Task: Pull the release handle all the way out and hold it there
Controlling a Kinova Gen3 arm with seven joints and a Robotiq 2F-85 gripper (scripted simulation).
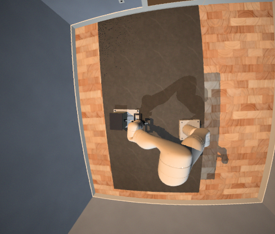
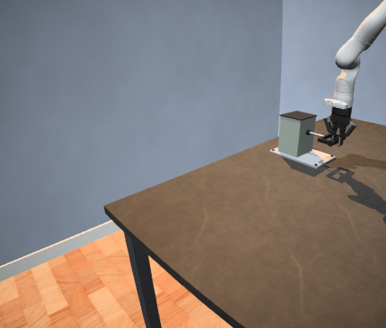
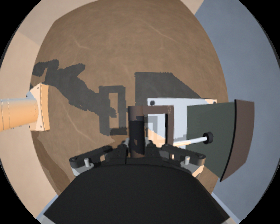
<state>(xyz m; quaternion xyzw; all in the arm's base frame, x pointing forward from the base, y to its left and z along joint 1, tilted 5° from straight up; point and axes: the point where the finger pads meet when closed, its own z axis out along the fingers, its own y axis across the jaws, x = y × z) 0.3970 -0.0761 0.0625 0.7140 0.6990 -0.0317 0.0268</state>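
Right now the black release handle is 5 cm ahead of my hand. Round my hand: light baseplate: 15 cm ahead, 10 cm below.
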